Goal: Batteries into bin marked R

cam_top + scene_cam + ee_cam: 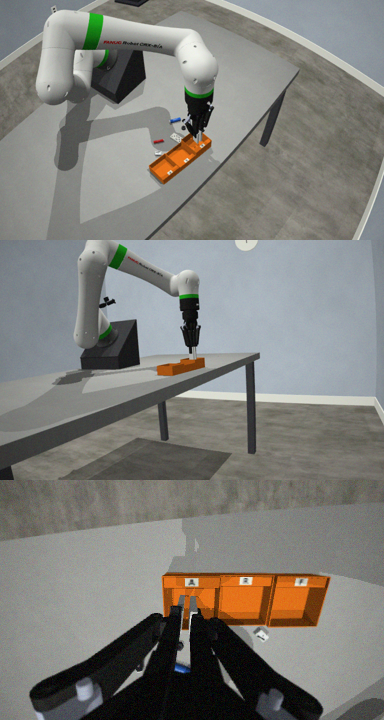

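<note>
Now: the blue battery 14 cm behind my hand, 6 cm to the left of it and 6 cm below it. From my hand the other things lie so: black nut 9 cm behind, 4 cm to the left, 7 cm below; then orange bin 2 cm behind, 9 cm to the right, 5 cm below; then white domino 9 cm behind, 2 cm to the right, 6 cm below.
</note>
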